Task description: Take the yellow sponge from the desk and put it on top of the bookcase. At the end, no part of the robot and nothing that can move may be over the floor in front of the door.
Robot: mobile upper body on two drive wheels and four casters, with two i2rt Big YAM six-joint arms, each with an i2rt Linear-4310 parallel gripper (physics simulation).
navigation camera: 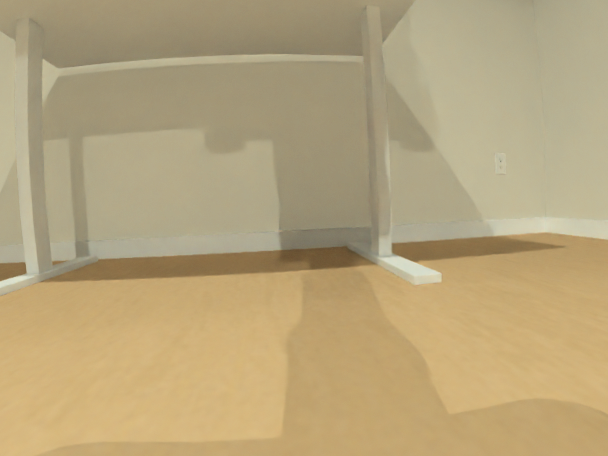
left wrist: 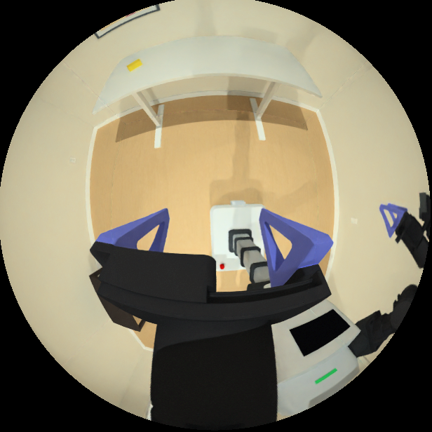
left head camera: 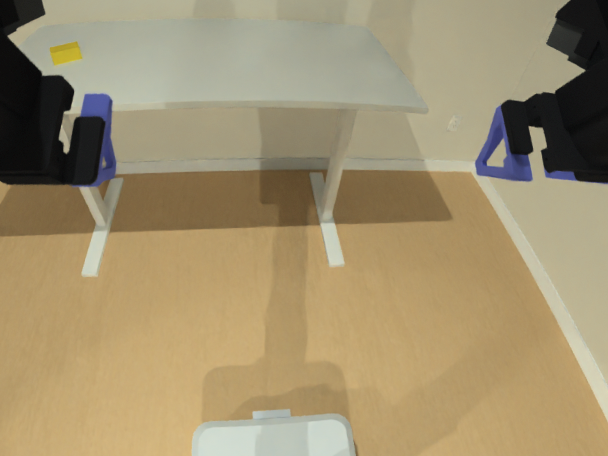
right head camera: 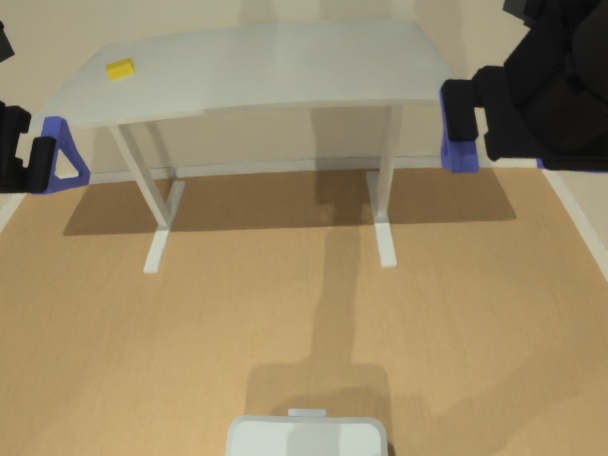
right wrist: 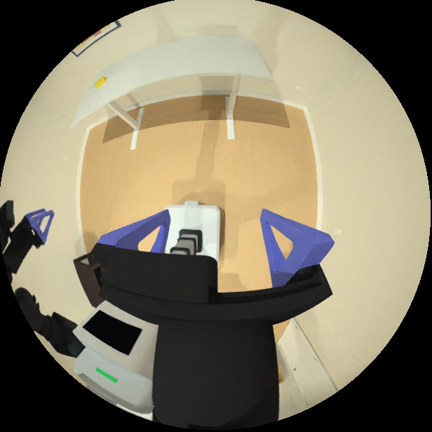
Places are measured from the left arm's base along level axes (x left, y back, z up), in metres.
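Where they show: left gripper, fingertip midpoint: (left head camera: 63,170) (right head camera: 52,180); right gripper, fingertip midpoint: (left head camera: 513,170) (right head camera: 491,161).
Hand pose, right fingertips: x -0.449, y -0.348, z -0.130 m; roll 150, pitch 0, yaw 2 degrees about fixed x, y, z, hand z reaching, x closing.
Observation:
After its pixels a point has its place.
The yellow sponge (left head camera: 66,53) @(x 0.492, y -1.339, z -0.428 m) (right head camera: 120,69) @(x 0.491, y -1.339, z -0.429 m) (left wrist: 134,65) (right wrist: 100,82) lies near the left end of the white desk (left head camera: 225,65) @(x -0.085, y -1.273, z -0.460 m) (right head camera: 275,65) @(x -0.123, y -1.303, z -0.460 m) (left wrist: 215,57) (right wrist: 190,57). My left gripper (left wrist: 214,213) is open and empty, in front of the desk's left part, apart from the sponge. My right gripper (right wrist: 215,213) is open and empty, near the desk's right end in the head views. A wooden sliver of the bookcase (right wrist: 281,371) shows at the lower right of the right wrist view, beside part of the white door (right wrist: 306,357). The bookcase top is hidden.
The desk's legs (navigation camera: 34,150) @(x 0.625, y -1.382, z -0.954 m) (navigation camera: 377,130) @(x -0.580, y -1.388, z -0.950 m) and feet stand ahead of the white base (left head camera: 275,437) @(x -0.230, y -0.257, z -1.150 m) (right head camera: 307,440) @(x -0.231, y -0.243, z -1.150 m). A dark brown cabinet (left wrist: 117,305) (right wrist: 89,280) is at the lower left in the wrist views. A framed picture (left wrist: 127,21) (right wrist: 96,37) hangs above the desk.

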